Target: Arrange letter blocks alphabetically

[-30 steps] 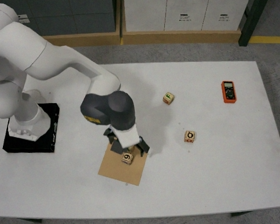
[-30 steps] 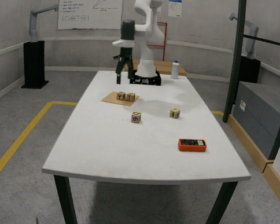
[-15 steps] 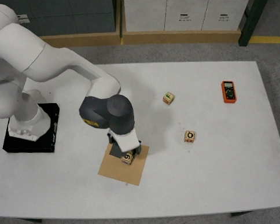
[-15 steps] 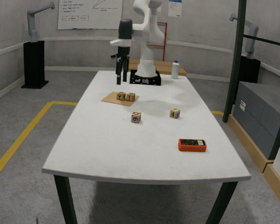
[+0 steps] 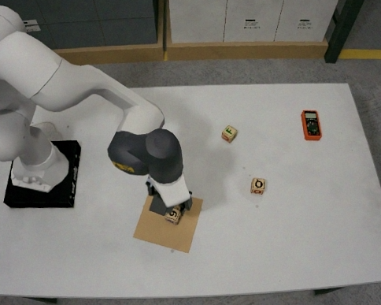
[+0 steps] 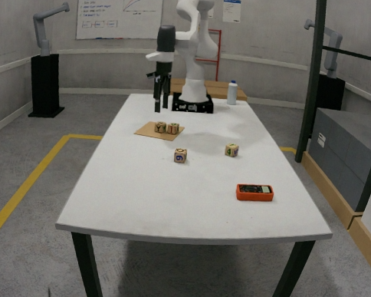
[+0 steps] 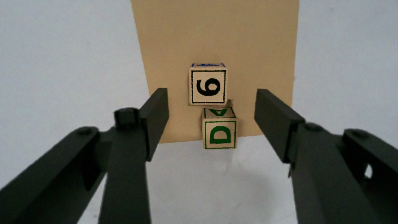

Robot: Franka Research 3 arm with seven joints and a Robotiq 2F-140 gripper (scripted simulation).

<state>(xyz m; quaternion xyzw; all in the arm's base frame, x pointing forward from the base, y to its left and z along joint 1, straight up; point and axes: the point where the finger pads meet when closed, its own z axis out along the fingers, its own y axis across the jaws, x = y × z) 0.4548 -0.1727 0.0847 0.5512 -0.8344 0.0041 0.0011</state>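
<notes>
The tan mat is 20 mm behind my hand and 140 mm below it. Round my hand: orange multimeter (560 mm ahead, 360 mm to the left, 120 mm below); then block (10 mm ahead, 60 mm to the left, 110 mm below); then white bottle (640 mm behind, 450 mm to the left, 60 mm below).
</notes>
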